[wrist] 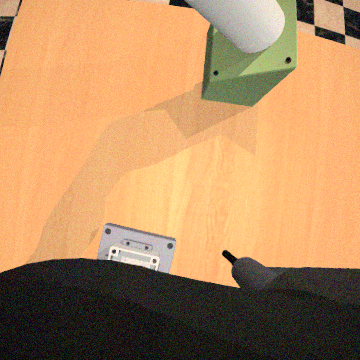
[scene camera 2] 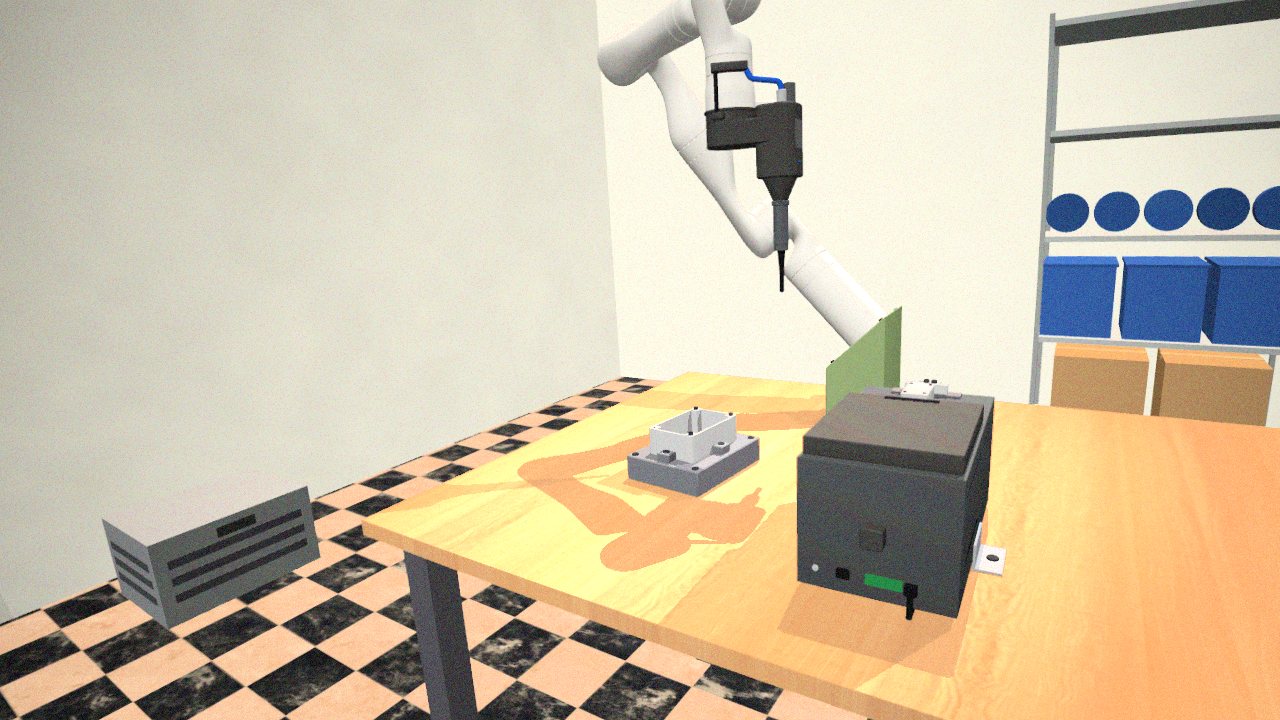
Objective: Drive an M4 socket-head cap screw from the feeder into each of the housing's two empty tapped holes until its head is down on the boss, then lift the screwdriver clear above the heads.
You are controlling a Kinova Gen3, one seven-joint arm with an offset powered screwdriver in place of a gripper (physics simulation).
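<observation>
The black screwdriver [scene camera 2: 781,288] [wrist: 226,254] points down, its thin bit high above the table between the housing and the feeder. I cannot tell whether a screw is on the dark tip. The white open-topped housing [scene camera 2: 671,444] [wrist: 134,253] sits upright in a grey fixture [scene camera 2: 698,481] [wrist: 160,244]. Dark screw heads show at three of its corners in the scene view; the left corner is unclear. Its near part is hidden by the tool body in the wrist view. The feeder [scene camera 2: 881,510] is a dark box with a small white part [scene camera 2: 923,390] at its back top.
A green plate [scene camera 2: 863,362] [wrist: 230,92] stands upright by the arm's base, behind the feeder. The wooden table [scene camera 2: 1118,537] [wrist: 60,100] carries them all. A grey vented box [scene camera 2: 223,555] is at the left, and a shelf rack [scene camera 2: 1047,179] with blue bins stands behind.
</observation>
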